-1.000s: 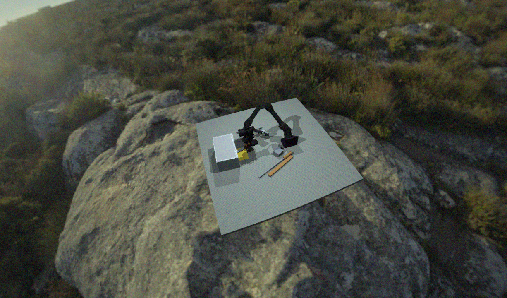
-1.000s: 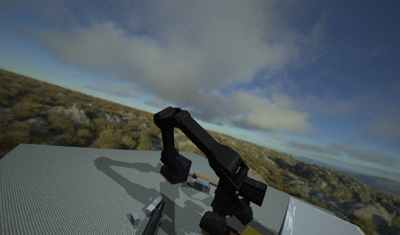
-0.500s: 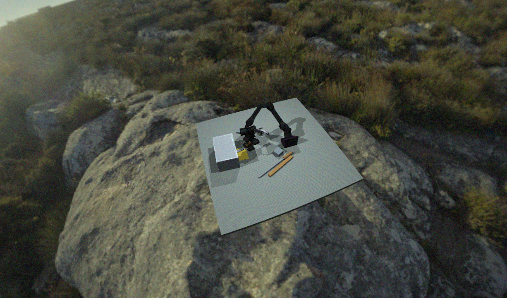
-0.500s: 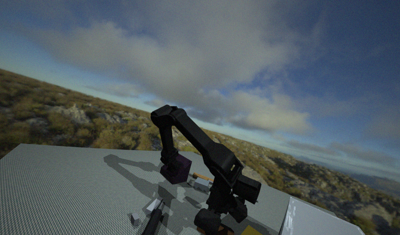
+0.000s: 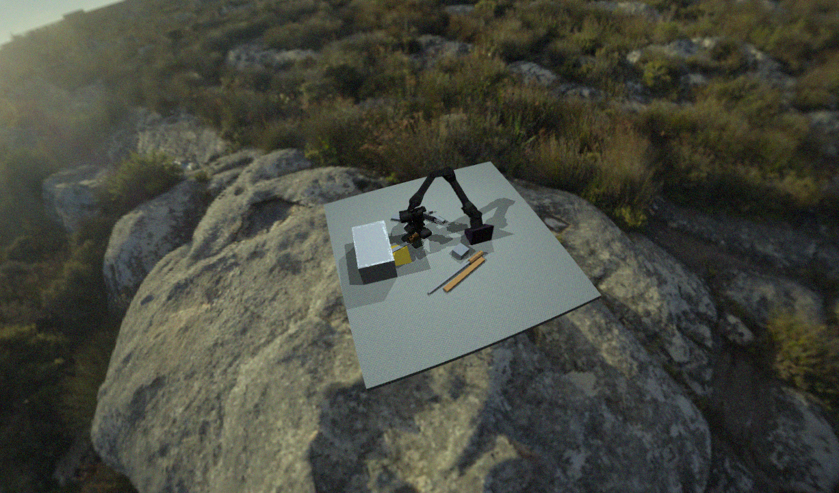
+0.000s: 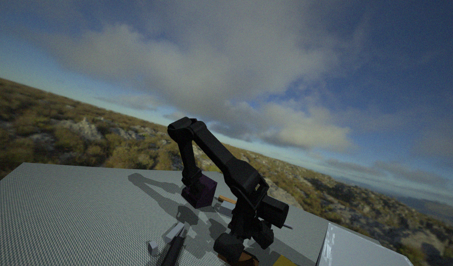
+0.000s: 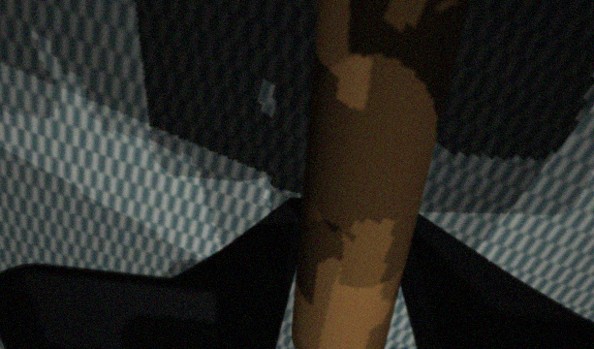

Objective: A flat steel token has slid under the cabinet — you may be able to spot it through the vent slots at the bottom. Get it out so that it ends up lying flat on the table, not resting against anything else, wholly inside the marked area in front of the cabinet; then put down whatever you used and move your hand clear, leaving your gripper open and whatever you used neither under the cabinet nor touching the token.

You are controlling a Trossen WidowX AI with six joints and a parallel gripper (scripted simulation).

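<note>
Right now my gripper tip is 17 cm past the grey bar and 8 cm to the left of it. Also, from my gripper tip: grey block (22 cm to the left, 17 cm behind, 1 cm above); then small grey cube (16 cm to the right, 15 cm behind); then wooden stick (36 cm to the left, 12 cm behind).
</note>
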